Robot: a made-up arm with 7 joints. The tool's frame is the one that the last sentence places.
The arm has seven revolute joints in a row. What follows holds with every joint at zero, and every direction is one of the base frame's.
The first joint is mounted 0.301 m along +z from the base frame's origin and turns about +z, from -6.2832 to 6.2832 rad.
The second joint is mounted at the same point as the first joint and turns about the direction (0, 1, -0.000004), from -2.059 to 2.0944 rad.
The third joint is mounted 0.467 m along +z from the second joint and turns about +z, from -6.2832 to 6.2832 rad.
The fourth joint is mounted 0.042 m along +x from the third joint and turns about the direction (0, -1, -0.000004), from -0.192 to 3.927 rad.
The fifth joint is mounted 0.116 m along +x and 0.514 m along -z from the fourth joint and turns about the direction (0, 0.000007, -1), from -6.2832 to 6.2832 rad.
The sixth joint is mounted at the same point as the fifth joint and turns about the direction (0, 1, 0.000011), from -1.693 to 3.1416 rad.
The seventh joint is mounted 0.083 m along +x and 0.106 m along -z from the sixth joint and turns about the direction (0, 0.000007, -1), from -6.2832 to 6.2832 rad.
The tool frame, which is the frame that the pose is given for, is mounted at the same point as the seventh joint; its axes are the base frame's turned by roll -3.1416, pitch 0 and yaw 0 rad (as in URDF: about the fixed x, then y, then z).
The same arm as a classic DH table. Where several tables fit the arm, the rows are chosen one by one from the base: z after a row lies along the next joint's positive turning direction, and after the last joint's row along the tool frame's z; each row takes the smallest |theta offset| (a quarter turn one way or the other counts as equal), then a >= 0, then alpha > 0; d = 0 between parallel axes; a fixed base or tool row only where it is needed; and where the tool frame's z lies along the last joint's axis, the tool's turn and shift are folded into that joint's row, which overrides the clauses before.
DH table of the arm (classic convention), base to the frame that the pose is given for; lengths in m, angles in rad. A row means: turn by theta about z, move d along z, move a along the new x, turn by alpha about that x. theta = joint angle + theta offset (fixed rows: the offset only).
joint 1: a 0  alpha -1.5708  d 0.301  theta_offset 0
joint 2: a 0  alpha 1.5708  d 0  theta_offset 0
joint 3: a 0.042  alpha 1.5708  d 0.467  theta_offset 0
joint 4: a 0.116  alpha 1.5708  d 0  theta_offset 0
joint 5: a 0  alpha 1.5708  d 0.514  theta_offset 0
joint 6: a 0.083  alpha -1.5708  d 0  theta_offset 0
joint 7: a 0  alpha 0  d 0.106  theta_offset 0
Joint limits (rad, base to tool): -6.2832..6.2832 -2.059..2.0944 -6.2832..6.2832 -0.192..3.927 -6.2832..6.2832 -1.693..3.1416 -6.2832..6.2832

